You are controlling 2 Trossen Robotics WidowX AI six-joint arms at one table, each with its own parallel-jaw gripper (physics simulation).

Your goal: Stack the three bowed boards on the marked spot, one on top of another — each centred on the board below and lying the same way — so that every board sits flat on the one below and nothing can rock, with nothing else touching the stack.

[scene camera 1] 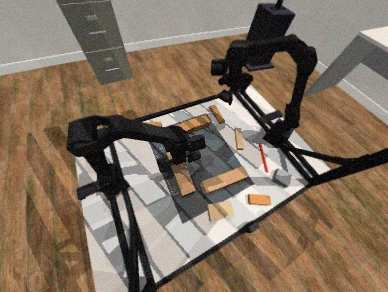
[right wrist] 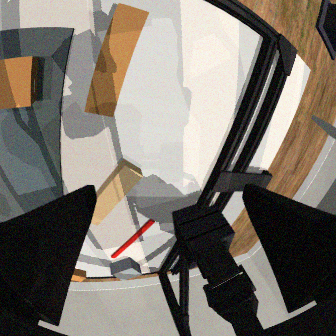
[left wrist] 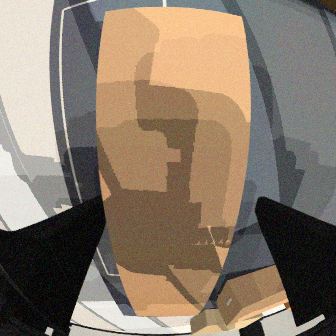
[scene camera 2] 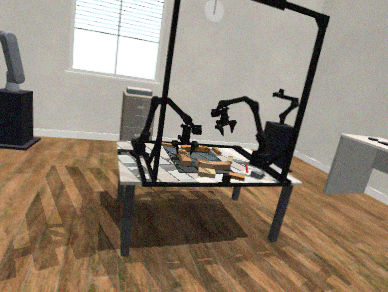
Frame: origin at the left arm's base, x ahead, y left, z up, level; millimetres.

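Seen in the pictures: left gripper, fingertip midpoint: (scene camera 1: 179,165) (left wrist: 184,204); right gripper, fingertip midpoint: (scene camera 1: 236,99) (right wrist: 171,192) (scene camera 2: 227,134); left arm's base at its link origin: (scene camera 1: 112,184) (scene camera 2: 139,152); right arm's base at its link origin: (scene camera 1: 283,127) (right wrist: 211,252) (scene camera 2: 261,152).
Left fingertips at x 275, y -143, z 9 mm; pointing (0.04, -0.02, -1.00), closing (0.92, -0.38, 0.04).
Observation:
Pixels of each thing's middle, then the offset from my left fingertips to it. "spot": a spot on its surface instead.
- marked spot's white outline at a spot on its surface: (left wrist: 61,75) spot: dy +105, dx -47, dz -30 mm
- second bowed board at the middle of its body: (left wrist: 299,283) (scene camera 1: 224,179) (scene camera 2: 213,164) dy -198, dx +105, dz -1 mm
- pale block at the middle of its body: (right wrist: 108,195) (scene camera 1: 238,138) dy -104, dx +370, dz -26 mm
- red stick at the middle of its body: (right wrist: 129,240) (scene camera 1: 263,157) dy -272, dx +379, dz -33 mm
- grey block at the middle of its body: (right wrist: 125,269) (scene camera 1: 281,178) (scene camera 2: 257,174) dy -402, dx +336, dz -18 mm
- tan block at the middle of its body: (left wrist: 225,320) (scene camera 1: 220,210) (scene camera 2: 206,172) dy -271, dx -10, dz -18 mm
One bowed board (scene camera 1: 183,181) (scene camera 2: 184,159) (left wrist: 172,150) lies lengthwise on the dark mat. The marked spot's white outline (left wrist: 61,75) shows along its left side in the left wrist view; the board hides the rest. My left gripper (scene camera 1: 177,164) (scene camera 2: 185,149) (left wrist: 184,204) is open, low over this board, one finger on each side. A second bowed board (scene camera 1: 225,180) (scene camera 2: 214,164) (left wrist: 255,292) lies crosswise at the mat's near side. A third (scene camera 1: 196,124) (scene camera 2: 197,149) (right wrist: 17,82) lies at its far side. My right gripper (scene camera 1: 236,91) (scene camera 2: 227,132) (right wrist: 171,192) is open, high above the table's far right.
An orange block (scene camera 1: 217,114) (right wrist: 117,60), a pale block (scene camera 1: 239,139) (right wrist: 117,192), a red stick (scene camera 1: 263,158) (right wrist: 132,239) and a grey block (scene camera 1: 282,177) lie right of the mat. A tan block (scene camera 1: 220,211) and another orange block (scene camera 1: 259,199) lie near the front.

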